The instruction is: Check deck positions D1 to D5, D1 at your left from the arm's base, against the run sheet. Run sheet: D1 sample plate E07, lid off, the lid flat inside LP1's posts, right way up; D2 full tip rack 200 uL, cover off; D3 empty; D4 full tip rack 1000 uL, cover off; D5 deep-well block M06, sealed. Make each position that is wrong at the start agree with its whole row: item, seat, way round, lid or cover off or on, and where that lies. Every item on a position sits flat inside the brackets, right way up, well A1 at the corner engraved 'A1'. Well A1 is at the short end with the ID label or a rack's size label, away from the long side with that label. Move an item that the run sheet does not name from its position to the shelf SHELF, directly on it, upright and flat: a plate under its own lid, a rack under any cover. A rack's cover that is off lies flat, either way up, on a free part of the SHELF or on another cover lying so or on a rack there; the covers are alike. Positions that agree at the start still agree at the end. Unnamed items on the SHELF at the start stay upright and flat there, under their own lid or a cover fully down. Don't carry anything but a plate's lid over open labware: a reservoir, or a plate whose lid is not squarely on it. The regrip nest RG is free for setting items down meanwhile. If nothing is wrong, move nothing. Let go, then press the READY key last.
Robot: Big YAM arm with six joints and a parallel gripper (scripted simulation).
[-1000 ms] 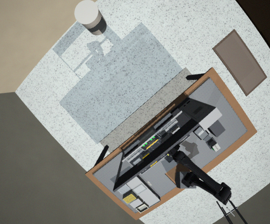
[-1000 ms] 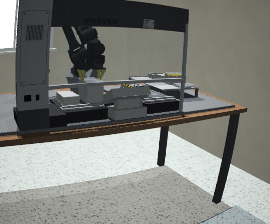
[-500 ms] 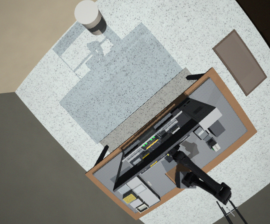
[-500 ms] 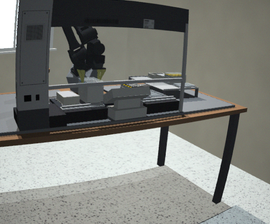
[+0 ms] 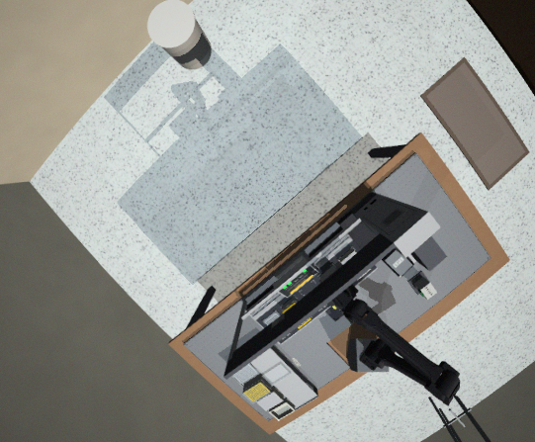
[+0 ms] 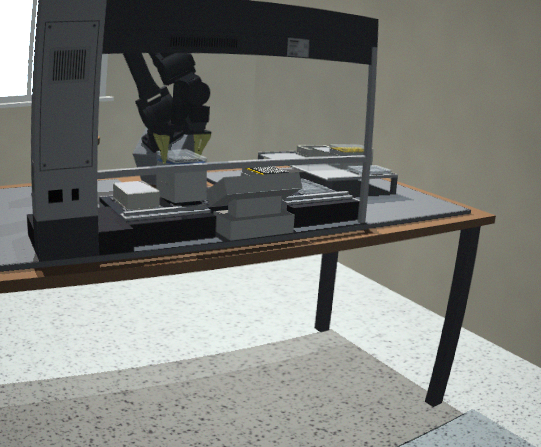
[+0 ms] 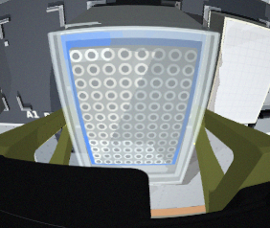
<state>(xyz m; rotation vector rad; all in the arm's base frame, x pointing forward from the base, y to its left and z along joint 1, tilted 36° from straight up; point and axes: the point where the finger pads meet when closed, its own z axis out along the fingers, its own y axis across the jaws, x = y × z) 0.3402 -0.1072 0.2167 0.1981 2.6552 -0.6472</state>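
Right now the blue tip rack is 10 mm behind my hand and 30 mm below it. Also, from my hand: yellow tip rack: 60 mm ahead, 240 mm to the left, 60 mm below; then white deep-well block: 20 mm behind, 120 mm to the right, 80 mm below; then dark square nest: 130 mm behind, 120 mm to the left, 150 mm below.
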